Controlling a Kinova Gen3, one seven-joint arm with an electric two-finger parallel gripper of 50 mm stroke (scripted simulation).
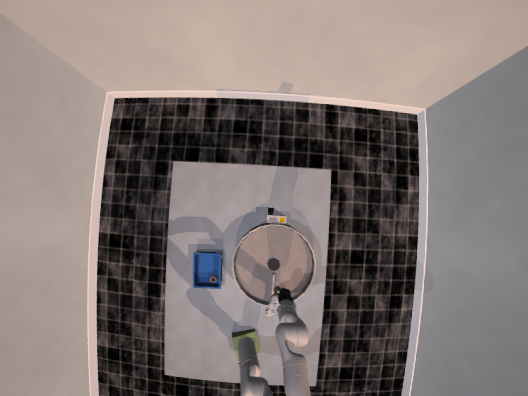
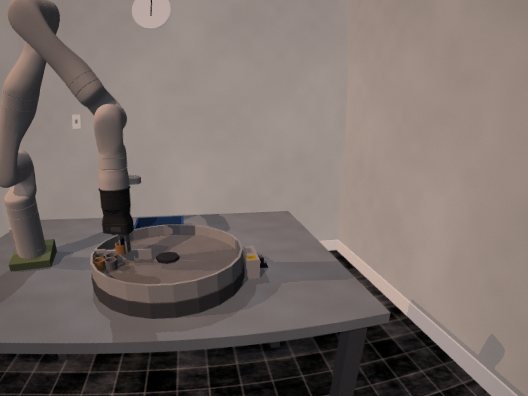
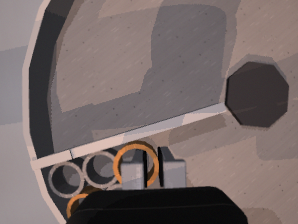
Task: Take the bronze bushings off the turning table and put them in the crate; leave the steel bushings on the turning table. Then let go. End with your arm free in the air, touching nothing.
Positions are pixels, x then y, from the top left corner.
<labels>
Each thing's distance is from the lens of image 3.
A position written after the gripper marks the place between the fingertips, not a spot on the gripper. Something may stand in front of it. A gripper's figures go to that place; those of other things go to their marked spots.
gripper (image 3: 152,160): 19 cm
round turning table (image 3: 110,74): 23 cm
</labels>
